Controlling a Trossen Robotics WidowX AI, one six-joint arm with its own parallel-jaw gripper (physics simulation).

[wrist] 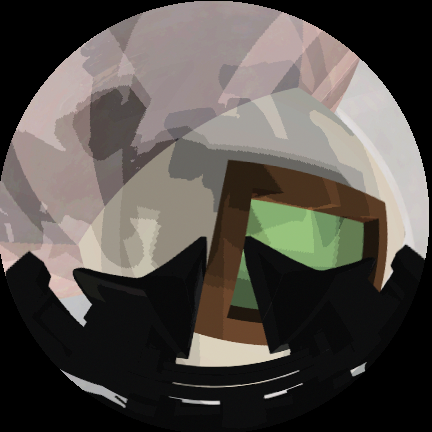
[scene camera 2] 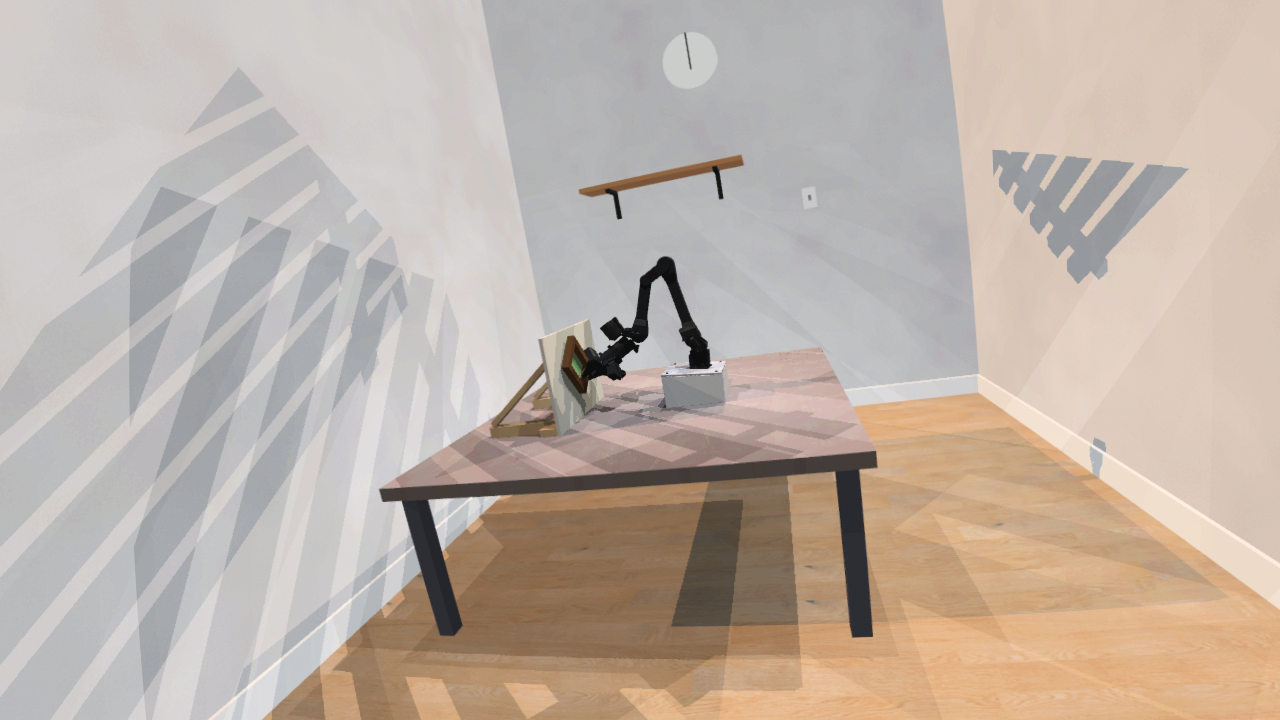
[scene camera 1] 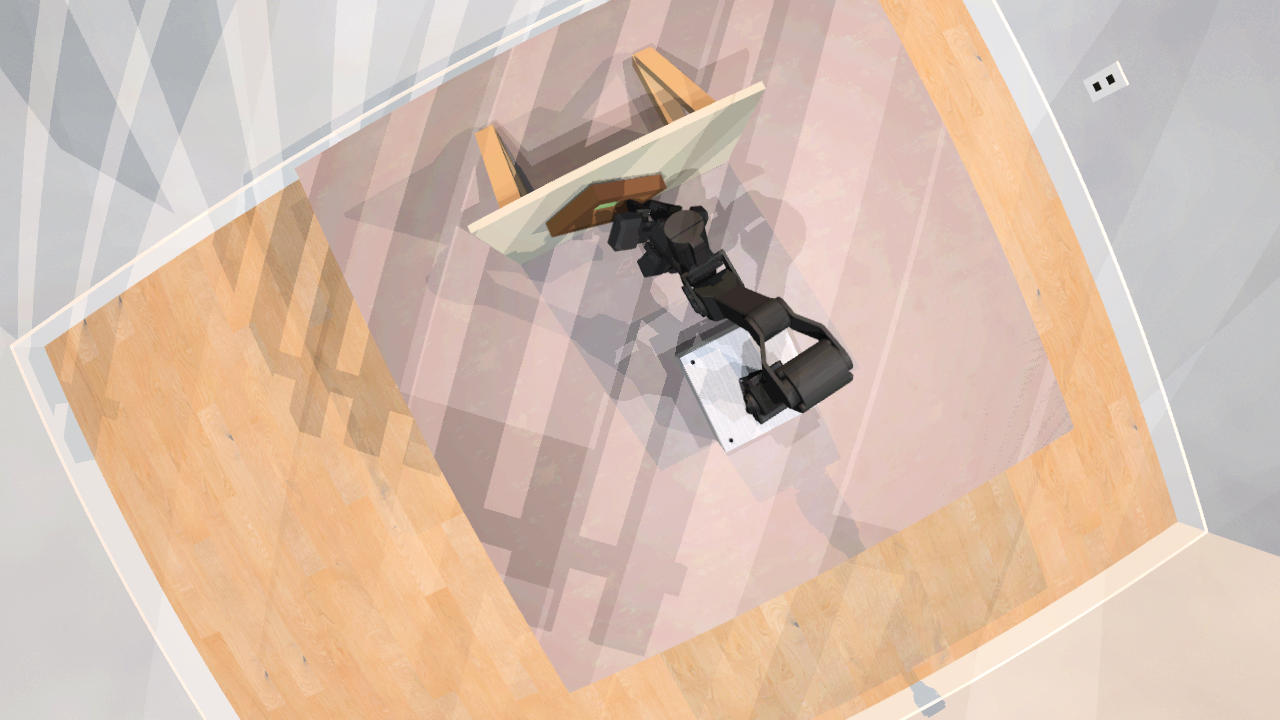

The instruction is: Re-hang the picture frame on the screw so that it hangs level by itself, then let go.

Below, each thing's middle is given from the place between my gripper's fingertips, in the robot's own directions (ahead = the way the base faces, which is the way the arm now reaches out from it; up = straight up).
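From my hand: cream board [scene camera 1: 701, 141], 20 mm ahead of it, 20 mm to the left of it, 30 mm above it. Wooden easel support [scene camera 1: 669, 110], 10 mm below my hand, 160 mm ahead of it, 40 mm to the left of it. Picture frame [scene camera 1: 599, 204], 50 mm to the left of my hand, 60 mm above it, 10 mm behind it.
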